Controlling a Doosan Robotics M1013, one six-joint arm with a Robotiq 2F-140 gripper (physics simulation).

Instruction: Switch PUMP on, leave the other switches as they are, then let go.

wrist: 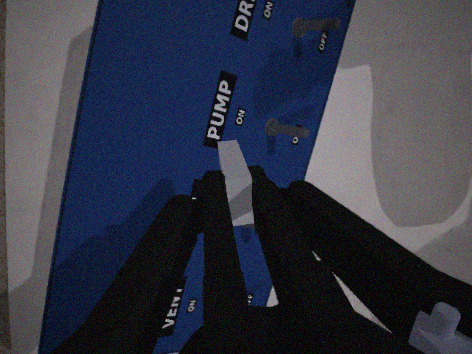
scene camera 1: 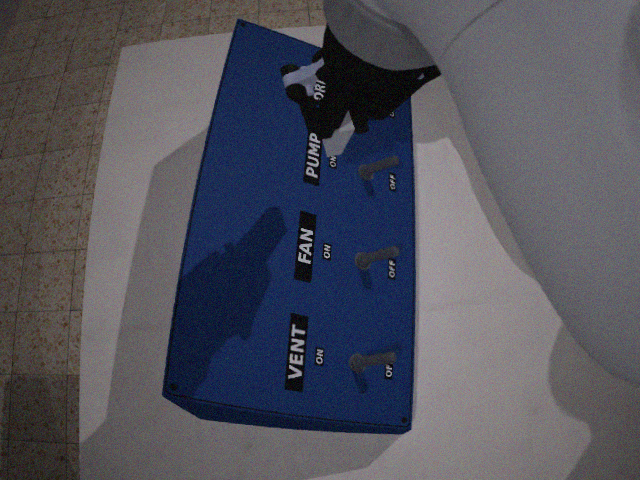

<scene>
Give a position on a blue switch panel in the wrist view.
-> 159, 91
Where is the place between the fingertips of my gripper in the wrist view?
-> At 228, 158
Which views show my gripper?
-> The wrist view and scene camera 1: all of them.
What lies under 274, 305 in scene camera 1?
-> A blue switch panel.
</scene>
